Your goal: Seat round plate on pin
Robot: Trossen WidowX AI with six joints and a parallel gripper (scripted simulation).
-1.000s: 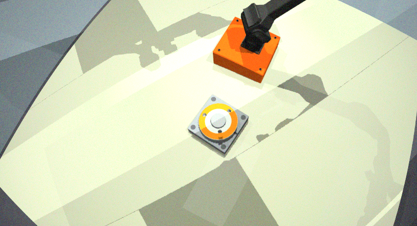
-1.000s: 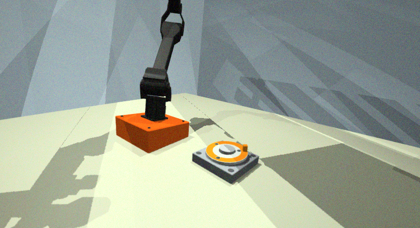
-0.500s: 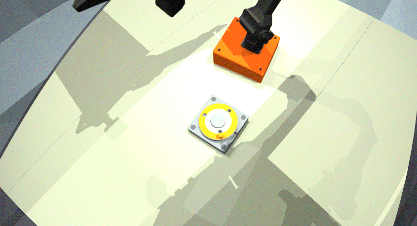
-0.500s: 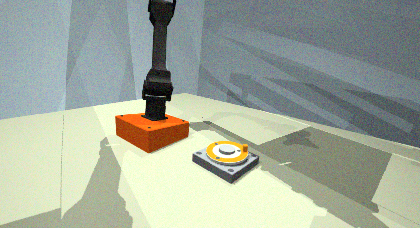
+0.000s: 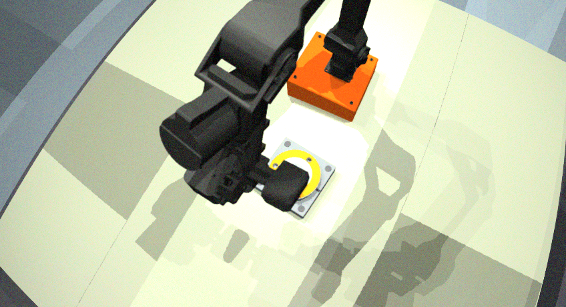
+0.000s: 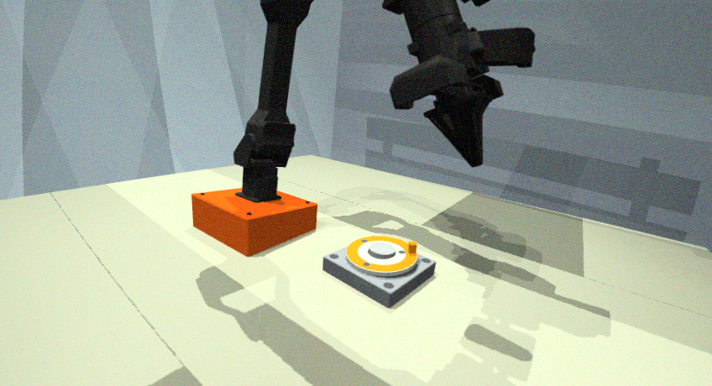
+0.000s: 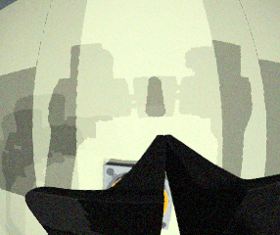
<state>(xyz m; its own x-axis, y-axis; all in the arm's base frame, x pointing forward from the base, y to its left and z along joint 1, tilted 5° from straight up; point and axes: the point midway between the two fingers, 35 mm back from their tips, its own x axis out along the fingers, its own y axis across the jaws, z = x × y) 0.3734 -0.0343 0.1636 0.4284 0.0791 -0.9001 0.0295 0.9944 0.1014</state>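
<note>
The square grey base lies 12 cm behind my gripper tip, 4 cm to the left of it and 17 cm below it.
</note>
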